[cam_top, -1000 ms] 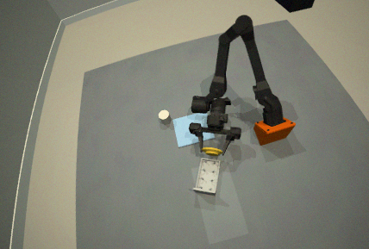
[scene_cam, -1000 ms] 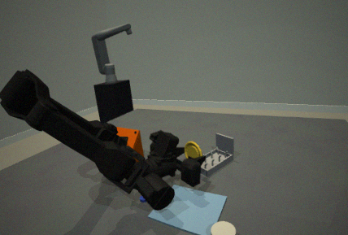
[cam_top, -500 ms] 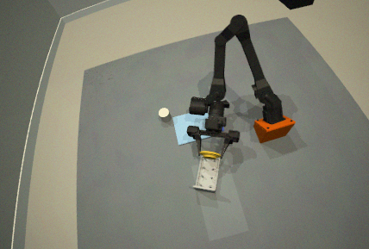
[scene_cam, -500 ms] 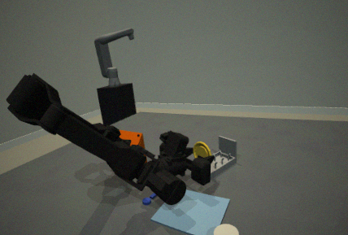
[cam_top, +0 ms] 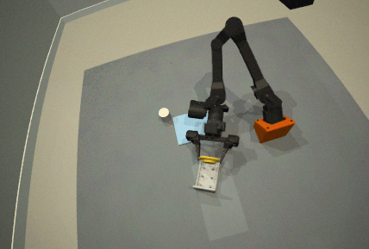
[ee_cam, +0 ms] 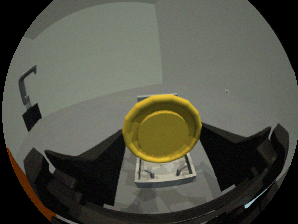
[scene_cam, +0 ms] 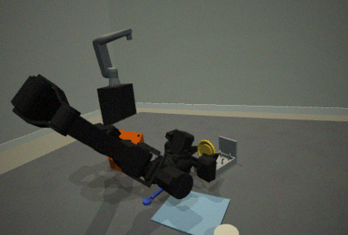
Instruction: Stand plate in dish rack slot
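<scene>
My gripper tip is 50 mm above the grey dish rack, 30 mm to the right of it and 20 mm short of it. The rest, counted from my gripper tip: blue spoon (170 mm to the right, 110 mm behind, 70 mm below); yellow plate (10 mm to the right); light blue mat (180 mm to the right, 70 mm below, 10 mm ahead).
</scene>
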